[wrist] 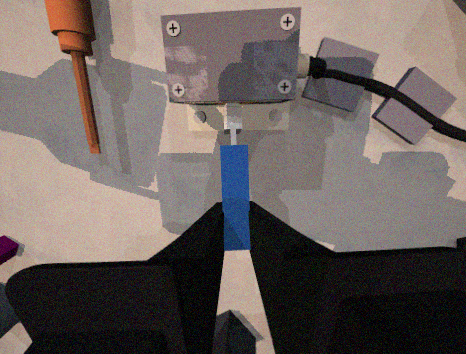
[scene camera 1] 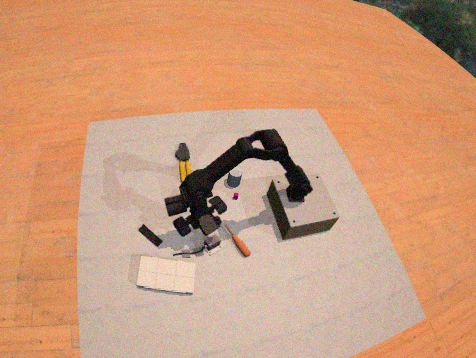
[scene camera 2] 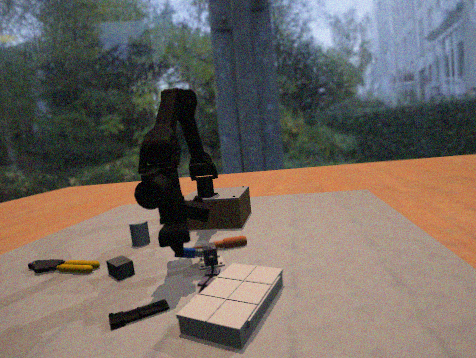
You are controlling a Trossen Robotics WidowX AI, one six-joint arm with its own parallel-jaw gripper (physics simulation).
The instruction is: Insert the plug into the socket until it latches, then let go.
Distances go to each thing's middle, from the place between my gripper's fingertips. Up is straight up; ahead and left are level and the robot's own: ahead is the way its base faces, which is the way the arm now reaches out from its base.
Labels:
Now: the socket [wrist: 211,60] 6 cm to the left of my hand, 4 cm behind it and 1 cm below it. From my hand the other things lie so: black bar [scene camera 2: 120,319] (19 cm ahead, 3 cm to the left, 2 cm below); then orange-handled screwdriver [wrist: 75,33] (13 cm behind, 4 cm to the left, 2 cm below); then blue plug [wrist: 234,158] (2 cm to the left, 1 cm behind).

